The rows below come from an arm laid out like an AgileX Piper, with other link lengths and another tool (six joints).
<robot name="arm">
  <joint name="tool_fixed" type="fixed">
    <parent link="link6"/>
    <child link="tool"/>
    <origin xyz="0.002 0.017 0.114" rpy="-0.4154 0 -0.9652"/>
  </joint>
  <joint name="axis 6" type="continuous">
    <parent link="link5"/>
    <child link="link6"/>
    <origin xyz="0 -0.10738 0" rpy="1.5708 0 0"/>
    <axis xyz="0 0 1"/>
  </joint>
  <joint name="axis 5" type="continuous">
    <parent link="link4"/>
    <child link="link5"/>
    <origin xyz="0 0 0" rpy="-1.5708 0 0"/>
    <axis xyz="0 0 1"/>
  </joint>
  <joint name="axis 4" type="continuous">
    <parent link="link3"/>
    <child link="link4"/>
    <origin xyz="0.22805 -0.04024 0" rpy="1.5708 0 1.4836"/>
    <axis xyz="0 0 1"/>
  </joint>
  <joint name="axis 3" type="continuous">
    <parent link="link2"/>
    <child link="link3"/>
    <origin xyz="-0.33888 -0.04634 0" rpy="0 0 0"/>
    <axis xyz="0 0 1"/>
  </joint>
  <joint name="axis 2" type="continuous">
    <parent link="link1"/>
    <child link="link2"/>
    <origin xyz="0 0 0" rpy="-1.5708 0 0"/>
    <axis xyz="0 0 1"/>
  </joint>
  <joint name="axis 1" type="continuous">
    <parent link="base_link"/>
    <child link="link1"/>
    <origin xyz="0 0 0.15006" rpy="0 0 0"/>
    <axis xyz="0 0 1"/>
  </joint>
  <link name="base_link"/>
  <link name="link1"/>
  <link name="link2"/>
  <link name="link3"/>
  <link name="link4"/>
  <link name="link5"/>
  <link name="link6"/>
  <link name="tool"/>
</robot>
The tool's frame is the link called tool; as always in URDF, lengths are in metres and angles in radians. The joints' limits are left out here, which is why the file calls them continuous.
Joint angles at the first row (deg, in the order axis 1, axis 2, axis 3, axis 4, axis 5, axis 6):
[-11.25 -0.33 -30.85 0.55 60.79 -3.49]
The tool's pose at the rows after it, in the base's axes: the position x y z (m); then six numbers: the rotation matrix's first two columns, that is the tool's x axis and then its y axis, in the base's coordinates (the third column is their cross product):
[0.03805 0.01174 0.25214 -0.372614 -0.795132 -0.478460 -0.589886 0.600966 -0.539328]
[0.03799 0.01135 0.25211 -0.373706 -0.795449 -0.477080 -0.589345 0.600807 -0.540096]
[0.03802 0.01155 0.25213 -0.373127 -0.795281 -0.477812 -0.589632 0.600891 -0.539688]
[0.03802 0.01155 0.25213 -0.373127 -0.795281 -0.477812 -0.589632 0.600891 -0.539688]
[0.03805 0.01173 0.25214 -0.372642 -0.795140 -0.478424 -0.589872 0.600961 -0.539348]
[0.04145 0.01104 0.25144 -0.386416 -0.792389 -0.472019 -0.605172 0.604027 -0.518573]
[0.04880 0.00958 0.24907 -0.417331 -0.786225 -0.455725 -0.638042 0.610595 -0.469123]
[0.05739 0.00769 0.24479 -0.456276 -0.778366 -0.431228 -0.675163 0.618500 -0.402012]
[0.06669 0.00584 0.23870 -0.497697 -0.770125 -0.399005 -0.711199 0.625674 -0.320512]
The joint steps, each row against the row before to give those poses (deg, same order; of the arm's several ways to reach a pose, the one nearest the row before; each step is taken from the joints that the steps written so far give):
[0.00 0.00 0.00 0.07 -0.01 0.00]
[0.00 0.00 0.00 -0.12 0.01 0.00]
[0.00 0.00 0.00 0.06 0.00 0.00]
[0.00 0.00 0.00 0.00 0.00 0.00]
[0.00 0.00 0.00 0.05 -0.01 0.00]
[0.00 1.82 0.00 0.00 -0.13 0.00]
[0.00 4.08 0.00 0.00 -0.19 0.00]
[0.00 5.11 0.00 -0.05 -0.07 0.04]
[0.00 5.85 0.03 0.00 -0.05 0.00]

